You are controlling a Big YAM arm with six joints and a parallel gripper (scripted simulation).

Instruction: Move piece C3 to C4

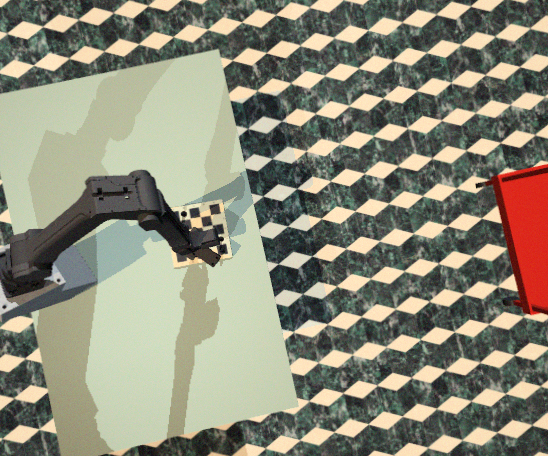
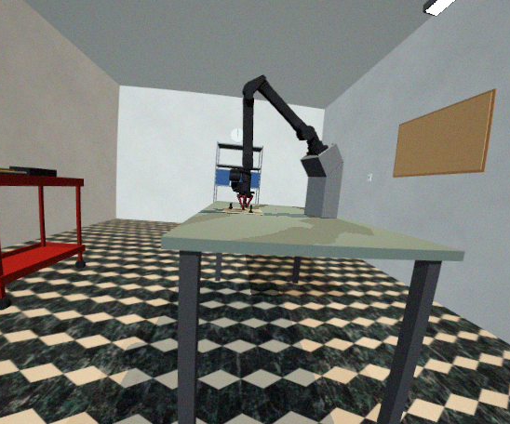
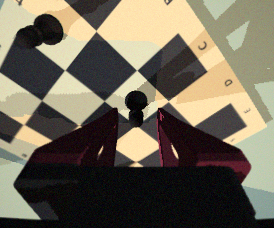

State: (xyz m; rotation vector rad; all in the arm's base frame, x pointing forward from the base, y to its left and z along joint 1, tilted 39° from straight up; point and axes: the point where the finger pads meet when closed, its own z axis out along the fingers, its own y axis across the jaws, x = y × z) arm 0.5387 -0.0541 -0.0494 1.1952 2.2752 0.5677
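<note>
The small chessboard is 1 cm ahead of my hand, 3 cm to the left of it and 2 cm below it.
</note>
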